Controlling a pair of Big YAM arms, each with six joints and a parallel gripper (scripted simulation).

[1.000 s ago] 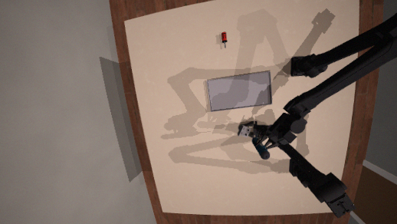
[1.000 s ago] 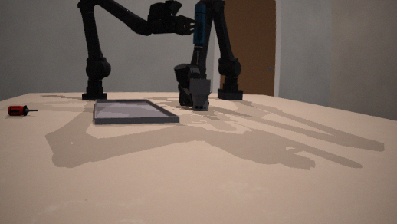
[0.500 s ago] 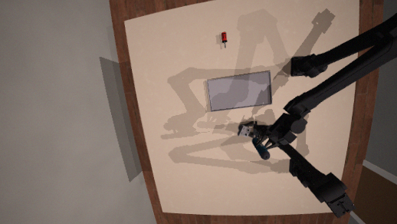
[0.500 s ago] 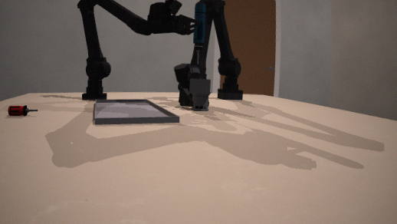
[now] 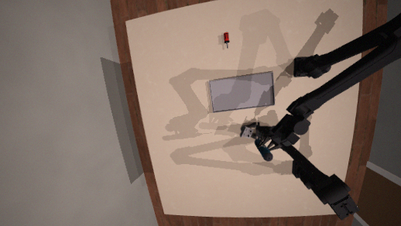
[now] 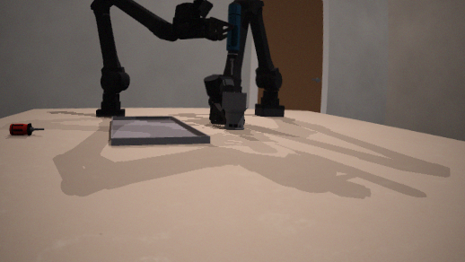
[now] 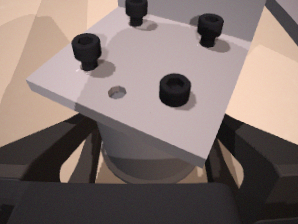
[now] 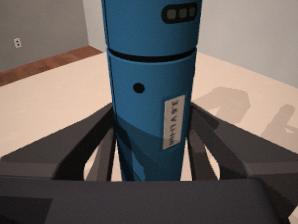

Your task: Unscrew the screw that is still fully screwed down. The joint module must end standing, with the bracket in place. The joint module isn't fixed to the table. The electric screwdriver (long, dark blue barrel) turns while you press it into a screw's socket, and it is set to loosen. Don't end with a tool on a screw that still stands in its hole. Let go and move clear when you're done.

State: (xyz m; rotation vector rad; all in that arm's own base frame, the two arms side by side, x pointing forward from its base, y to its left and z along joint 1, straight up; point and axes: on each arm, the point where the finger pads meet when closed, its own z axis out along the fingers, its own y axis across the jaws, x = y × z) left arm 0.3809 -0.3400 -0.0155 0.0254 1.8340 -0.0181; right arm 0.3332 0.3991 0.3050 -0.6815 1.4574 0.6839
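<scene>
Right now my left hand is 1 cm below the grey joint module. The rest, counted from my left hand: grey bracket 5 cm above; screwdriver bit 16 cm above, 2 cm behind, 1 cm to the right; shallow grey tray 26 cm to the right, 2 cm below, 1 cm ahead.
</scene>
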